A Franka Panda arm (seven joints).
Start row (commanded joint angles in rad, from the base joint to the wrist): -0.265 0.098 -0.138 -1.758 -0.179 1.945 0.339
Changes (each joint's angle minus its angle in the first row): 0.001 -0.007 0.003 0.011 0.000 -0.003 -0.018; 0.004 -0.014 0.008 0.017 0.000 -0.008 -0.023; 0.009 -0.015 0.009 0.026 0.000 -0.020 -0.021; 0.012 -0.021 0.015 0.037 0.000 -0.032 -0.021; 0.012 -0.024 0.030 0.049 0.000 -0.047 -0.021; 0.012 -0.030 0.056 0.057 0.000 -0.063 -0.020; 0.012 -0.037 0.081 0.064 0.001 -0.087 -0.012; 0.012 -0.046 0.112 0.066 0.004 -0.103 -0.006; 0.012 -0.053 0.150 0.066 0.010 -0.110 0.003
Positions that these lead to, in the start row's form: -0.264 0.091 -0.135 -1.747 -0.179 1.942 0.321; -0.261 0.084 -0.130 -1.741 -0.179 1.937 0.316; -0.256 0.083 -0.129 -1.732 -0.179 1.925 0.318; -0.253 0.077 -0.123 -1.721 -0.179 1.913 0.318; -0.253 0.074 -0.108 -1.709 -0.179 1.898 0.318; -0.253 0.068 -0.082 -1.701 -0.179 1.882 0.319; -0.253 0.061 -0.057 -1.694 -0.178 1.858 0.327; -0.253 0.052 -0.026 -1.692 -0.175 1.842 0.333; -0.253 0.045 0.012 -1.692 -0.169 1.835 0.342
